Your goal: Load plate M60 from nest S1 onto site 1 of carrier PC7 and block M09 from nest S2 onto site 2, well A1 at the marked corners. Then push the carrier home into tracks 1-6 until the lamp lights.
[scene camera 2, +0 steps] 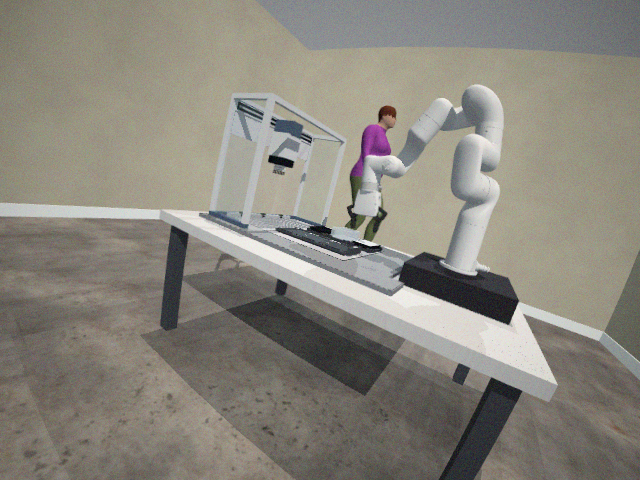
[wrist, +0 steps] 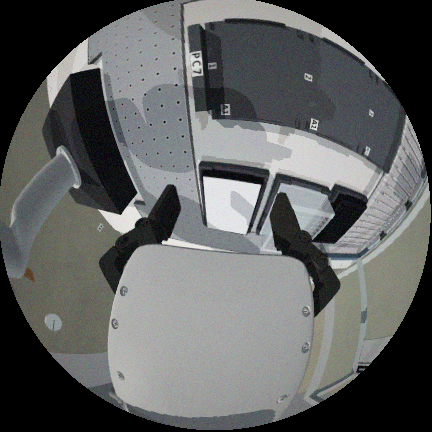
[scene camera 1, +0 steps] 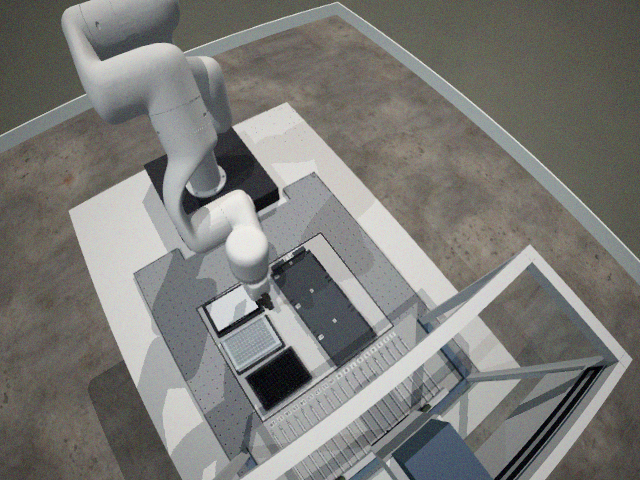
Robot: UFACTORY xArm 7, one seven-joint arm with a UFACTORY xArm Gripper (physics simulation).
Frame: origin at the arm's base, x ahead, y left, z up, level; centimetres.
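Seen in the pictures: gripper, fingertip midpoint: [scene camera 2: 363, 230] [wrist: 225, 199]; arm's base, origin of the base link: [scene camera 2: 457, 268] [wrist: 68, 166] [scene camera 1: 206, 180].
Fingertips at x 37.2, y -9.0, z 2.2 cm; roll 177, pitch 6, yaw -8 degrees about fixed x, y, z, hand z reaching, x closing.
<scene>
Offsets run from my fingertips to a thing's top centre. "spot": to the spot under its first point.
My gripper [scene camera 1: 265, 302] [scene camera 2: 365, 222] [wrist: 225, 199] is open, with nothing between its fingers. It hangs above the nests, near the flat white plate @[dx -1.1, dy -7.6, dz -5.6 cm] [scene camera 1: 232, 308] [scene camera 2: 369, 242] [wrist: 231, 202] in a black nest. A clear, pale-blue welled plate @[dx +9.8, dy -9.4, dz -2.9 cm] [scene camera 1: 251, 342] [scene camera 2: 344, 233] [wrist: 304, 204] sits in the middle nest. A black block or plate @[dx +20.7, dy -9.7, dz -5.6 cm] [scene camera 1: 279, 378] [scene camera 2: 320, 228] [wrist: 343, 217] sits in the third position. Nest and plate labels are not readable. The dark carrier PC7 @[dx +13.7, dy +11.4, dz -5.2 cm] [scene camera 1: 323, 307] [scene camera 2: 320, 241] [wrist: 265, 75] lies beside them with both marked sites bare. A lit lamp cannot be made out.
The numbered tracks [scene camera 1: 310, 400] [wrist: 407, 167] lie beyond the carrier's far end, beneath a white-framed enclosure [scene camera 1: 529, 254] [scene camera 2: 253, 170]. A blue-grey head @[spot: dx +43.1, dy +0.5, dz +37.7 cm] [scene camera 1: 444, 452] [scene camera 2: 288, 126] hangs inside it. The arm's black base [scene camera 1: 258, 180] [scene camera 2: 460, 284] [wrist: 92, 135] stands at the opposite end. A person [scene camera 2: 374, 139] stands behind the table.
</scene>
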